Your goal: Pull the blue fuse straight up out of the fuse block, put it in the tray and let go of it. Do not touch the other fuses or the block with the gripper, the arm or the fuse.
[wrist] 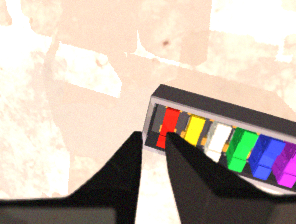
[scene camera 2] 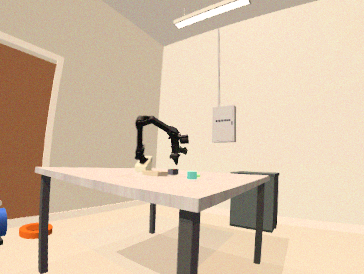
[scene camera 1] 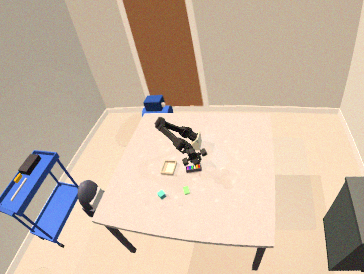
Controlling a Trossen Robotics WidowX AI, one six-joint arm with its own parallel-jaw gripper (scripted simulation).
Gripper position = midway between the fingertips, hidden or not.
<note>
I see my gripper [wrist: 153, 138], a blue fuse [wrist: 266, 149] and a green fuse [wrist: 242, 141].
</note>
